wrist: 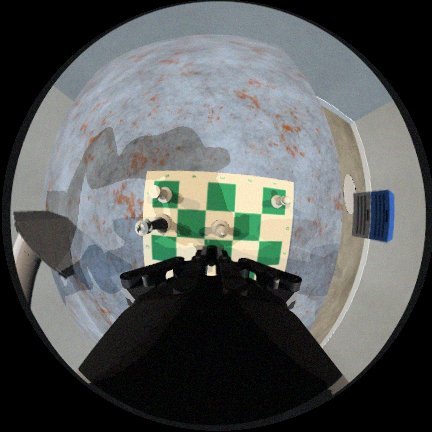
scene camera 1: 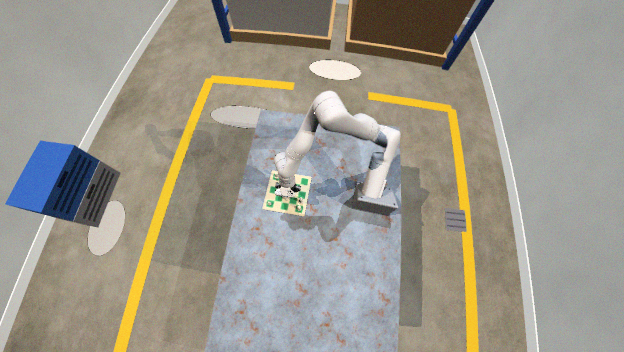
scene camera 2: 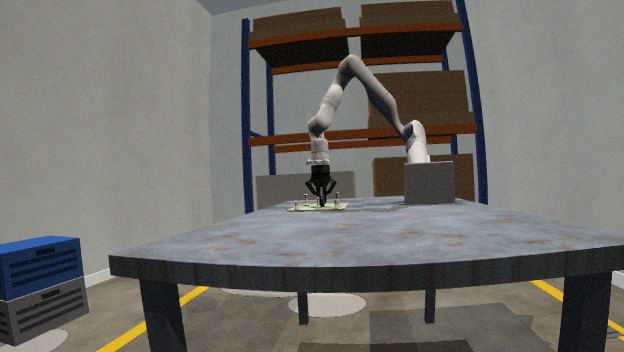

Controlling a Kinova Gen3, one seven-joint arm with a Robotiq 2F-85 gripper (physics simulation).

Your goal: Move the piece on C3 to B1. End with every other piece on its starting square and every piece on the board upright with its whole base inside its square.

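Frame: origin at the arm's base, x ahead, y left, z up, level; millimetres.
Where they show: gripper, fingertip midpoint: (wrist: 211, 252) (scene camera 2: 321, 205); arm's base, origin of the base link: (scene camera 1: 370, 193) (scene camera 2: 420, 176).
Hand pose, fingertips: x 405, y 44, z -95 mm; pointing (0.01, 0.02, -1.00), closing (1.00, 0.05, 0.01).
Each offset is from my fingertips to the top centre of the thing. "pt": to the spot under its first point.
The green and cream board {dx +8, dy -1, dz -6 mm} (scene camera 1: 265, 207) (scene camera 2: 294, 209) (wrist: 232, 176) lies on the table. My gripper (scene camera 2: 322, 204) (wrist: 211, 252) points straight down with its fingertips low over C3, shut on the C3 piece. That piece is almost wholly hidden by the black fingers, and I cannot tell whether its base touches the board. A light piece {dx +9, dy +34, dz +38 mm} (wrist: 220, 229) stands upright on D3, close in front of the fingers in the wrist view. Square B1 {pt dx +88, dy -37, dz -6 mm} (scene camera 1: 274, 183) is on the board's left side in scene camera 1 and is hidden in the wrist view.
A light piece {dx +86, dy +76, dz +25 mm} (scene camera 1: 270, 203) (wrist: 279, 201) stands on E1 and another {dx -70, dy +72, dz +27 mm} (scene camera 1: 299, 208) (wrist: 162, 194) on E5. A taller piece {dx -71, dy +34, dz +57 mm} (wrist: 161, 224), partly dark, stands on D5. A light piece {dx +85, dy -79, dz +47 mm} (scene camera 1: 275, 177) stands on A1, beside B1. The arm's grey base (scene camera 1: 377, 203) (scene camera 2: 429, 184) is to the right.
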